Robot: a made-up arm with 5 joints.
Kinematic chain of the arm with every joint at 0, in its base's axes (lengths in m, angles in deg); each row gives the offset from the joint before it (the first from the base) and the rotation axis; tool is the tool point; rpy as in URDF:
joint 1: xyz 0 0 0.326 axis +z
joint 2: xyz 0 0 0 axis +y
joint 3: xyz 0.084 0 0.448 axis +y
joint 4: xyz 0.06 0 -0.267 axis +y
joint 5: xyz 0.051 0 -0.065 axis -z
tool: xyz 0 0 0 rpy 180 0 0
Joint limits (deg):
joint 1: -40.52..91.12
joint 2: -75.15..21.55
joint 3: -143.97..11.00
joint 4: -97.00..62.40
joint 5: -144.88..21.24
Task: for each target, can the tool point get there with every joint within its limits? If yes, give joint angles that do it. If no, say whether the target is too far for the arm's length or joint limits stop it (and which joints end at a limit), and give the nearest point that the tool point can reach.
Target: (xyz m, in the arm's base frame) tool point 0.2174 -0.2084 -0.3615
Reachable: no: joint limits stop it (at a limit: joint 1, joint 2) | nearest point 0.1991 -0.1702 0.3561 | short by 0.719 m
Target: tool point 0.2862 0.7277 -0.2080
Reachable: no: too far | nearest point 0.1548 0.3935 0.4045 | short by 0.710 m
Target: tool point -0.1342 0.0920 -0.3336
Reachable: no: joint limits stop it (at a limit: joint 1, joint 2) | nearest point -0.0038 0.1927 0.3591 | short by 0.712 m
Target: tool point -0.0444 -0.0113 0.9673
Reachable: yes | joints 14.24 -47.20 -81.82 30.01 -53.12
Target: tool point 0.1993 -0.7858 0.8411
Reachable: no: too far | nearest point 0.0132 -0.6765 0.7674 | short by 0.228 m
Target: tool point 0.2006 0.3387 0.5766
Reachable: yes | joints 59.36 13.23 -34.59 -77.61 -92.28
